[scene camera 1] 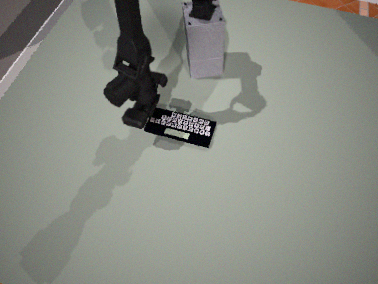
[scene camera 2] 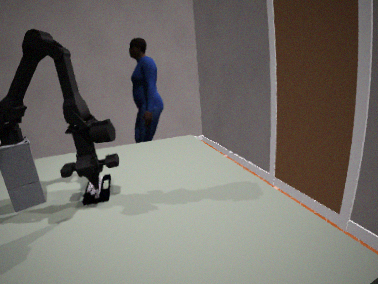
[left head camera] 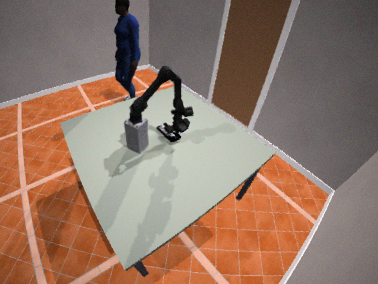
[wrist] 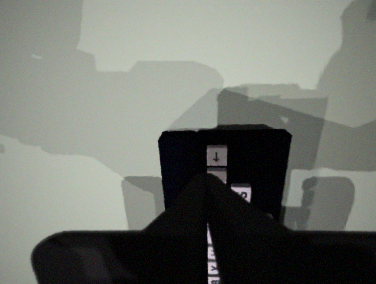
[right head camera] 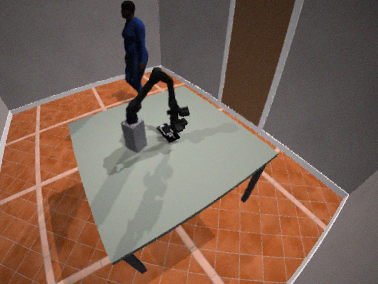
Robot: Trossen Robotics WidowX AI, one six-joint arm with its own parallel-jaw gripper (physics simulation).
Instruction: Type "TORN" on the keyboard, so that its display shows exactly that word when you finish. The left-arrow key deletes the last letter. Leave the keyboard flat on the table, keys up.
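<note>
The black keyboard (left head camera: 173,138) (right head camera: 172,138) (scene camera 1: 187,139) (scene camera 2: 103,196) (wrist: 185,160) lies flat on the table, its white keys facing up. In scene camera 1 its pale display (scene camera 1: 176,134) shows no letters I can make out. My gripper (scene camera 2: 96,186) (wrist: 203,180) is shut and empty, pointing down at the keyboard's arrow-key end. In the wrist view the arrow key (wrist: 216,156) is uncovered, just beyond the fingertips. The fingertips partly cover the key next to it (wrist: 216,175); whether they touch it I cannot tell. The fingers hide most other keys there.
The arm's grey base block (left head camera: 137,136) (right head camera: 134,136) (scene camera 1: 205,47) (scene camera 2: 22,175) stands on the pale green table (left head camera: 200,170) (right head camera: 200,170) (scene camera 1: 250,200) (scene camera 2: 200,240) beside the keyboard. A person in blue (left head camera: 127,40) (right head camera: 134,42) (scene camera 2: 146,90) stands beyond the table. Arm shadows cross the table.
</note>
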